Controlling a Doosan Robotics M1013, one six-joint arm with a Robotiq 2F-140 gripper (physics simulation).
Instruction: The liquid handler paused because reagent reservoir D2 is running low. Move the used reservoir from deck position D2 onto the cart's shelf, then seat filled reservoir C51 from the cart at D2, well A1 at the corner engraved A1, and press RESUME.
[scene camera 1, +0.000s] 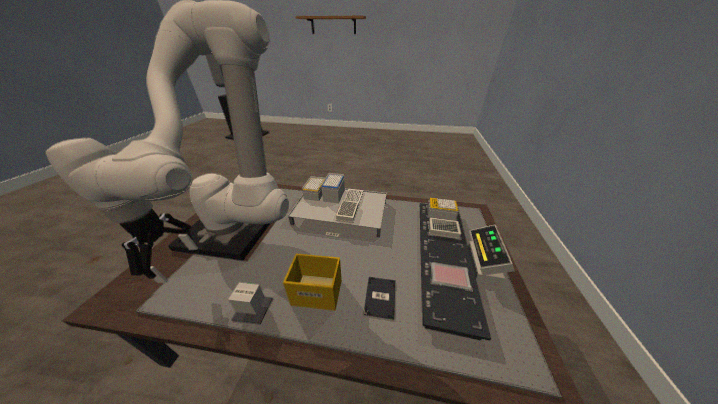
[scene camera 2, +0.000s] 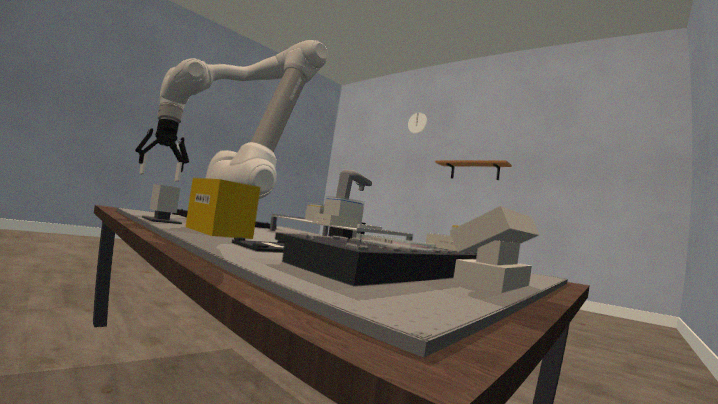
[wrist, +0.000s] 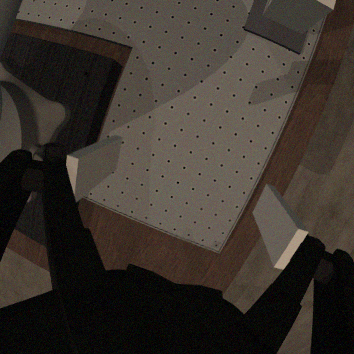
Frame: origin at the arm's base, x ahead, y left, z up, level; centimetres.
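Seen in the pictures: gripper, between the fingertips: (scene camera 1: 179, 264) (scene camera 2: 159, 177) (wrist: 189, 175); arm's base, origin of its link: (scene camera 1: 228, 228) (wrist: 12, 130).
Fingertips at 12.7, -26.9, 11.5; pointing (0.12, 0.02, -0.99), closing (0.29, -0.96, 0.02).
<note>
Pixels of each thing's top centre, then the offset from my fingertips to it, as dx, dy, dz. "spot": a spot on its surface instead.
- yellow-topped rack, centre of its top: (scene camera 1: 443, 203) +80.3, +72.6, -2.3
- white gridded plate, centre of its top: (scene camera 2: 457, 237) (scene camera 1: 444, 225) +82.5, +60.4, -5.6
- pink-filled plate, centre of its top: (scene camera 2: 395, 238) (scene camera 1: 450, 274) +86.9, +36.0, -7.3
- control panel, a spot on its surface: (scene camera 2: 494, 231) spot: +103.9, +41.5, -3.8
- yellow waste bin, centre of its top: (scene camera 2: 225, 182) (scene camera 1: 313, 269) +42.9, +14.5, +0.0
- white block, centre of its top: (scene camera 2: 166, 186) (scene camera 1: 244, 291) +25.6, +1.1, -3.1
- flat dark RG pad, centre of its top: (scene camera 2: 273, 242) (scene camera 1: 380, 294) +65.1, +21.4, -12.1
My gripper (scene camera 1: 173, 258) (scene camera 2: 159, 170) (wrist: 189, 175) is wide open and empty, fingers pointing down, high over the table corner beside the arm's base, far from deck and cart. The dark deck (scene camera 1: 449, 306) (scene camera 2: 401, 268) holds a yellow-topped rack (scene camera 1: 442, 205) at the far end, a white gridded plate (scene camera 1: 444, 227) in front of it, and a pink-filled plate (scene camera 1: 450, 277) past a bare position. Their position labels are too small to read. Two white gridded plates (scene camera 1: 352, 195) (scene camera 1: 346, 210) lie on the cart (scene camera 1: 371, 207); which is C51 cannot be told. The control panel (scene camera 1: 491, 246) (scene camera 2: 494, 231) shows green lights and a yellow bar.
Two taller boxes (scene camera 1: 313, 186) (scene camera 1: 332, 188) stand at the cart's back left. A yellow waste bin (scene camera 1: 313, 296) (scene camera 2: 220, 208) stands between a white block (scene camera 1: 246, 297) (scene camera 2: 164, 198) on a dark base and a flat dark RG pad (scene camera 1: 380, 309).
</note>
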